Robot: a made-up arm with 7 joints. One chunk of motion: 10 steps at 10 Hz.
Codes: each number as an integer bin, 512 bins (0 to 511) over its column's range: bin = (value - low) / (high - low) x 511, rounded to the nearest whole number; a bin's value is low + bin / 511 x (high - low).
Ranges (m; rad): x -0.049..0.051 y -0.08..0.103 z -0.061..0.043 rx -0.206..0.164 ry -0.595..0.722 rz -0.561..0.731
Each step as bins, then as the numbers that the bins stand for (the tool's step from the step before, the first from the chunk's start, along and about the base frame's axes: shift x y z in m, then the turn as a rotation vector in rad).
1 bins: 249 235 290 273 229 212
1 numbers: -0.00027 0.00416 -0.00198 -0.00833 -0.00480 -0.02498
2 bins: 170 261 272 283 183 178
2 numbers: -0.01573 0.01347 -0.00564 -0.00109 -0.12335 -0.11095
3 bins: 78 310 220 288 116 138
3 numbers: -0.03374 0.03102 -0.01623 0.00253 -0.29603 -0.21208
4 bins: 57 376 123 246 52 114
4 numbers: -0.03785 0.05465 -0.03597 -0.02788 -0.46098 -0.27277
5 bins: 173 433 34 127 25 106
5 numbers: -0.01514 0.07507 -0.05408 -0.11404 -0.53057 -0.29299
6 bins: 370 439 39 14 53 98
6 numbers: 0.02341 0.07722 -0.05306 -0.19586 -0.45840 -0.31322
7 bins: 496 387 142 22 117 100
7 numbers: 0.04806 0.05859 -0.03210 -0.19007 -0.29346 -0.30816
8 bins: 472 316 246 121 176 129
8 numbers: 0.04337 0.03317 -0.01093 -0.11839 -0.14140 -0.23484
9 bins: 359 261 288 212 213 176
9 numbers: 0.02125 0.01347 -0.00239 -0.05250 -0.04604 -0.11601
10 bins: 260 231 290 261 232 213
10 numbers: 0.00188 0.00273 -0.00198 -0.01702 0.00293 -0.02246
